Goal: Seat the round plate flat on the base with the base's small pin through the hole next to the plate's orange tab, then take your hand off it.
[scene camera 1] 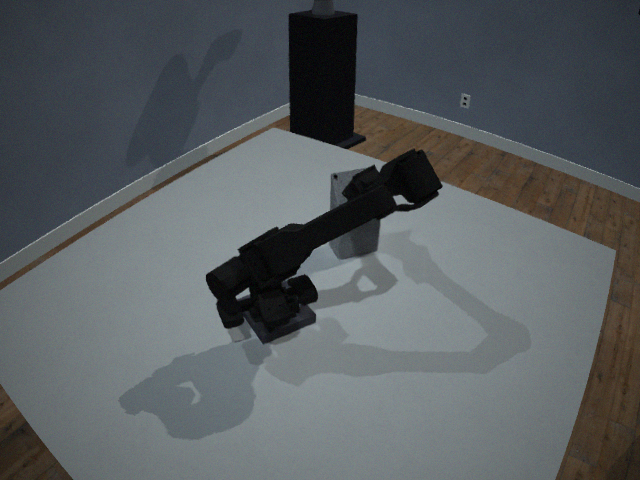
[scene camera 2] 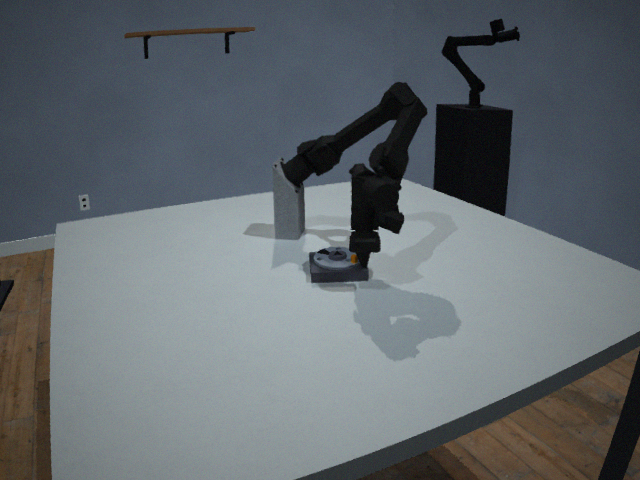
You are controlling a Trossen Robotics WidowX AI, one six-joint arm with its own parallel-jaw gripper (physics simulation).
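Note:
The dark square base sits on the table. The round grey plate lies on top of it and looks about level in scene camera 2. Its orange tab is at the right, beside my fingers. The small pin and the hole next to the tab cannot be made out, so whether the pin passes through is unclear. My gripper is shut and empty, pointing down at the right edge of the base, close to the tab. In scene camera 1 the arm and hand hide the plate and tab.
The arm rises from a grey pedestal on the white table, behind the base. A black column stands beyond the table. A wooden shelf is on the wall.

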